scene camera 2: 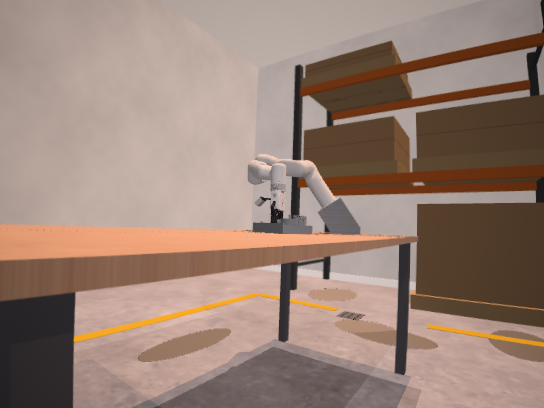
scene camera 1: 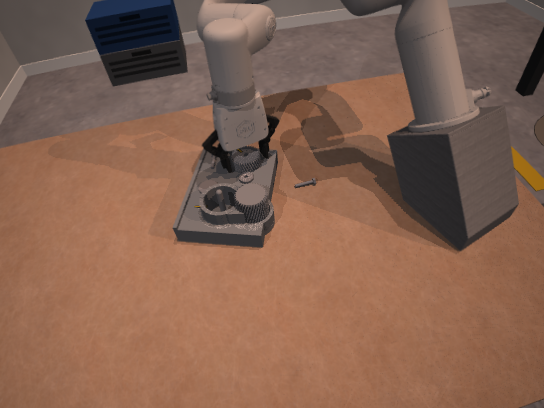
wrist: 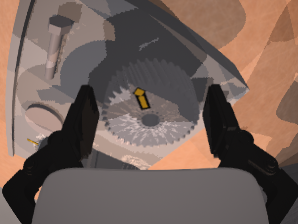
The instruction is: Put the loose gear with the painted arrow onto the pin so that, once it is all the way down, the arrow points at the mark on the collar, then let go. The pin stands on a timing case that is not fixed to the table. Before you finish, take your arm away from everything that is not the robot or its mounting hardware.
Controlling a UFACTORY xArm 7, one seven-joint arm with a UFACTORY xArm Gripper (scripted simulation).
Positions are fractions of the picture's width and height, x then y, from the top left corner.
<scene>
grey timing case: scene camera 2 0.55, 0.55; scene camera 1 0.46, 0.53; wrist 0.33, 0.21
</scene>
